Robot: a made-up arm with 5 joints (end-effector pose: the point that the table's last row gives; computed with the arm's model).
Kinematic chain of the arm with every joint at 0, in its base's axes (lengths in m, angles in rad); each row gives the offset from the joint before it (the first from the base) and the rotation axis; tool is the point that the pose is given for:
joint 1: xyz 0 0 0.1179 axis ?
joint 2: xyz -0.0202 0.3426 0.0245 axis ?
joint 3: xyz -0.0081 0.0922 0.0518 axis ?
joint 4: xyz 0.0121 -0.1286 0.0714 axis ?
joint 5: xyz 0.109 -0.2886 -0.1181 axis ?
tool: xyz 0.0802 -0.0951 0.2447
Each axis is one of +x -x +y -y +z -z.
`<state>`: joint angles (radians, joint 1 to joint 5).
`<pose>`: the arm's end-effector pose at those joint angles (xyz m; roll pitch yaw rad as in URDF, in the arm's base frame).
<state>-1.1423 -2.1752 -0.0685 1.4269 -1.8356</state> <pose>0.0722 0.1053 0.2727 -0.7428 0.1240 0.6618</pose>
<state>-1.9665 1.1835 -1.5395 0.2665 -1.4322</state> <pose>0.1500 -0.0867 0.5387 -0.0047 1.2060 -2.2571</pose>
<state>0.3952 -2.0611 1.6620 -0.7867 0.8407</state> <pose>-0.6568 0.2366 0.4804 -1.8755 -0.4054 2.9128</pose>
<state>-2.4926 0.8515 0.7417 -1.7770 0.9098</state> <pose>-0.2579 -0.1334 0.0638 1.1496 -0.0645 3.0586</pose>
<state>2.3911 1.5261 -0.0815 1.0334 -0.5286</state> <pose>0.0417 0.0183 -0.0481 2.8988 0.5402 -1.3259</pose>
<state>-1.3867 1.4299 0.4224 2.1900 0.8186</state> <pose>-0.0348 0.0030 -0.1274 2.5270 0.0164 2.7317</pose>
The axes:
joint 1: +z
joint 2: +y
joint 3: +z
joint 4: +y
joint 5: -z

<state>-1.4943 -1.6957 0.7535 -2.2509 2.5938</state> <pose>0.0976 0.0881 0.3279 2.5989 -0.9697 -1.5164</pose>
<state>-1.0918 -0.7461 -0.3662 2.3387 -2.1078</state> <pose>0.1119 0.1216 0.0104 1.6472 -0.7814 0.1642</pose>
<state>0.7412 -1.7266 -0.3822 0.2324 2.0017</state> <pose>-0.1831 -0.1601 -0.0421 1.4838 0.8071 -0.8064</pose>
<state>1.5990 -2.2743 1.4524 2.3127 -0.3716</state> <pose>-0.3303 -0.2334 0.5731 -1.0394 -0.1129 0.9729</pose>
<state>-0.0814 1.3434 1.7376 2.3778 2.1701</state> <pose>0.1599 0.6040 -0.2353 -1.6371 0.6938 0.6952</pose>
